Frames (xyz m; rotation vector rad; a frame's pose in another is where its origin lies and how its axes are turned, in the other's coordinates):
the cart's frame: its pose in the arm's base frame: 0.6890 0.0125 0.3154 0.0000 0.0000 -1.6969
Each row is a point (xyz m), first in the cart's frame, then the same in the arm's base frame.
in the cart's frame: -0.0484 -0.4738 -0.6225
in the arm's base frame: 0.2250 0.1201 -0.3071
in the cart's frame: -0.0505 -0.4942 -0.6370
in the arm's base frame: 0.2051 0.1248 -0.3216
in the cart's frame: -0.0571 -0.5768 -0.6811
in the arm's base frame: 0.1240 0.1417 -0.3657
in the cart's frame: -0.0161 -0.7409 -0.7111
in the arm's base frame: -0.0440 0.1217 -0.3957
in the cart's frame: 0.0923 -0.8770 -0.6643
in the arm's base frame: -0.1926 0.0312 -0.3489
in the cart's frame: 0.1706 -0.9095 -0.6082
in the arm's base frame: -0.2347 -0.0424 -0.2928
